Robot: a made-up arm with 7 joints.
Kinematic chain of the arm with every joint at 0, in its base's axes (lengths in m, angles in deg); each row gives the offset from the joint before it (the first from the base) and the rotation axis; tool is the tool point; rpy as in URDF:
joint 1: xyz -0.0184 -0.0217 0.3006 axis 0 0.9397 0.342
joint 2: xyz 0.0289 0.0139 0 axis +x
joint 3: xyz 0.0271 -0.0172 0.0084 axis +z
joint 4: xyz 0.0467 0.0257 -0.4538 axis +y
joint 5: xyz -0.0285 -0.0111 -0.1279 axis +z
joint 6: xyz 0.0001 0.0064 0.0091 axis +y
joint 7: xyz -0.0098 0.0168 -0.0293 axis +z
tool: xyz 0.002 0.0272 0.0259 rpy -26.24 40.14 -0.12
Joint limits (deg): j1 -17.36..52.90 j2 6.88..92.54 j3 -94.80..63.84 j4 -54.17..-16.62 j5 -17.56..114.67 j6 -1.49..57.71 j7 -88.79..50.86
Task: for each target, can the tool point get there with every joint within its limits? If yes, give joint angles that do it. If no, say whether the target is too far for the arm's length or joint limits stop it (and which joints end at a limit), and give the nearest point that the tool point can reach.
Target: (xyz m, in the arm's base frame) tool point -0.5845 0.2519 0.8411
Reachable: no: too far | nearest point -0.2004 0.5235 0.3334 | short by 0.692 m
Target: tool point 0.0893 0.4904 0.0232
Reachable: yes | joints -9.08 54.70 51.48 -20.31 22.83 8.80 -18.25
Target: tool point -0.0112 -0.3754 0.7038
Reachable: no: joint limits stop it (at a limit: joint 1, joint 2, joint 4, joint 5, joint 6) | nearest point 0.0801 0.4956 0.4787 | short by 0.904 m
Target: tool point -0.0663 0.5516 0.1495
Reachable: yes | joints 23.49 74.08 -19.47 -22.53 35.14 34.16 29.96
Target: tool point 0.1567 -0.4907 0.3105
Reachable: no: joint limits stop it (at a limit: joint 1, joint 2, joint 4, joint 5, joint 6) | nearest point 0.2254 -0.1208 -0.1840 | short by 0.621 m
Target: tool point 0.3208 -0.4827 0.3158
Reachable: no: joint limits stop it (at a limit: joint 1, joint 2, joint 4, joint 5, joint 6) | nearest point 0.2638 -0.1043 -0.1706 | short by 0.619 m
